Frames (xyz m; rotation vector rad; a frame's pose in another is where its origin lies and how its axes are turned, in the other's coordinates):
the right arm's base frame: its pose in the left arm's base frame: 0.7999 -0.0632 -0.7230 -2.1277 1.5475 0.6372
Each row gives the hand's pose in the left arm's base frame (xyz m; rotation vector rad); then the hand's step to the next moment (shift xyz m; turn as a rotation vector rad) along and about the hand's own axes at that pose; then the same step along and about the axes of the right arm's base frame.
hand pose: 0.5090 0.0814 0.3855 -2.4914 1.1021 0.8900
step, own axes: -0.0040 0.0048 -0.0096 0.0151 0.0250 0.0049
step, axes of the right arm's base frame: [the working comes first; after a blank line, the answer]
step, axes of the left arm's base frame: -0.0016 -0.0055 0.0099 -0.0127 -0.0231 -0.0134

-0.0022 0.0023 -0.0110 0.0220 0.0197 -0.0014
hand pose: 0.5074 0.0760 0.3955 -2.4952 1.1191 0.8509
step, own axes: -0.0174 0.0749 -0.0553 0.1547 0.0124 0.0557
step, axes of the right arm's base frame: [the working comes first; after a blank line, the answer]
step, axes of the left arm's base frame: -0.0431 -0.0652 0.0535 0.0500 -0.0729 -0.1392

0.0060 0.0558 -0.0763 0.1514 -0.0167 0.0631
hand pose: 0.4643 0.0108 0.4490 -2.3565 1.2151 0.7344
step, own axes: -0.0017 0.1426 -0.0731 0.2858 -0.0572 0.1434
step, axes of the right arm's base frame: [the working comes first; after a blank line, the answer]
step, axes of the left arm's base frame: -0.0993 -0.1177 0.0445 0.1478 -0.0684 -0.2811

0.0359 0.1250 -0.0937 0.2587 -0.1010 0.1685
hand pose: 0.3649 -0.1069 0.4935 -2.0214 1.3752 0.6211
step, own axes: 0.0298 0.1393 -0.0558 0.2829 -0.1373 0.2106
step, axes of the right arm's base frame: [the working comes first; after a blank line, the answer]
step, axes of the left arm's base frame: -0.1175 -0.0972 -0.0116 0.2189 0.0032 -0.3087

0.0487 0.1408 -0.0346 0.2402 -0.1872 0.2247
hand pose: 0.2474 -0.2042 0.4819 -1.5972 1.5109 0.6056
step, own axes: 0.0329 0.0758 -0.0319 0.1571 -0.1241 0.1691
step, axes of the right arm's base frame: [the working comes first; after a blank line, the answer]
step, axes of the left arm's base frame: -0.0744 -0.0392 -0.0278 0.1781 0.0411 -0.1878

0.0261 0.0843 0.0076 0.1286 -0.1679 0.1547
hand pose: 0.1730 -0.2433 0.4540 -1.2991 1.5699 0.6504
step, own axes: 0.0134 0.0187 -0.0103 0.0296 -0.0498 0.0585
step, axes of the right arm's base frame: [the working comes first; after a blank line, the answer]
step, axes of the left arm's base frame: -0.0207 -0.0091 -0.0112 0.0673 0.0229 -0.0415

0.0079 0.0232 0.0059 0.0256 -0.0678 0.0391
